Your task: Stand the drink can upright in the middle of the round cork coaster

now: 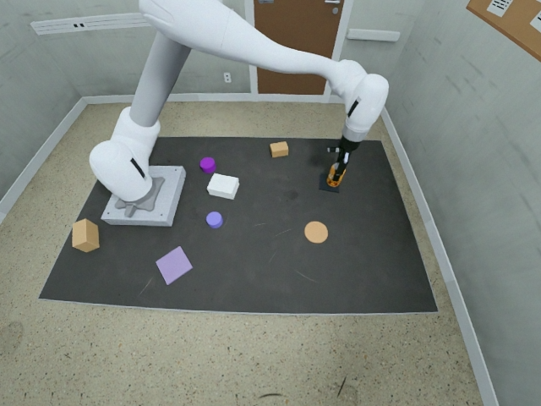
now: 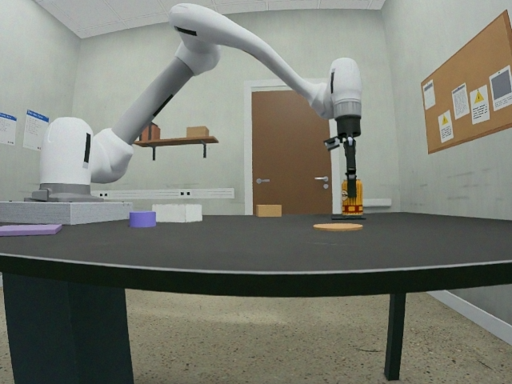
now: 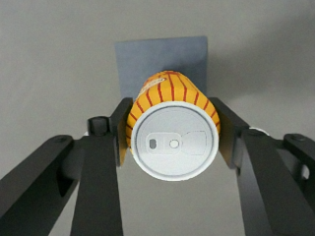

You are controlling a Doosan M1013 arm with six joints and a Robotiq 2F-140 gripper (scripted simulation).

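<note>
The dark square coaster is 9 cm below my hand and 1 cm behind it. The rest, counted from my hand: drink can 3 cm below; then round cork coaster 27 cm to the right, 9 cm below, 9 cm behind; then small tan block 28 cm behind, 19 cm to the left, 7 cm below.
</note>
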